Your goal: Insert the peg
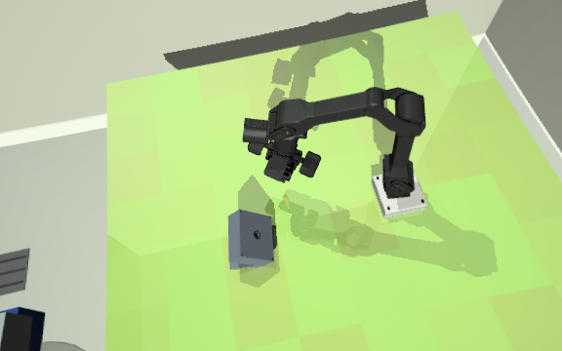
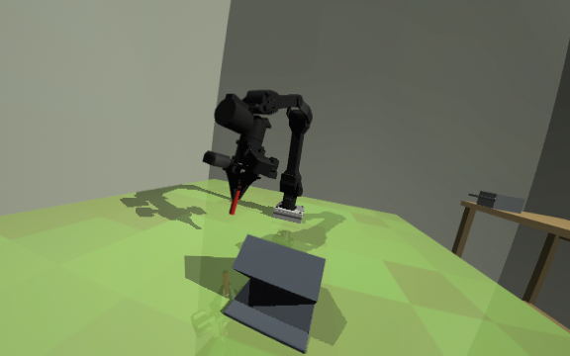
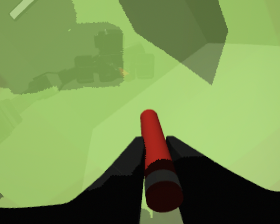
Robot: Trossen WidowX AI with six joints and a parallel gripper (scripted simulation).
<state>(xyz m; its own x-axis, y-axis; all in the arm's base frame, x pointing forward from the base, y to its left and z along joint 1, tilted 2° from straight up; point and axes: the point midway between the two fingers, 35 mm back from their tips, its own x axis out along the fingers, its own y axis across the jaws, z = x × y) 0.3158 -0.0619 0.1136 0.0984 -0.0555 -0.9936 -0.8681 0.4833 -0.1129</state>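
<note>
The grey sloped panel is 17 cm to the left of my gripper tip, 11 cm ahead of it and 7 cm below it. The rest, counted from my gripper tip: red round peg (2 cm above).
</note>
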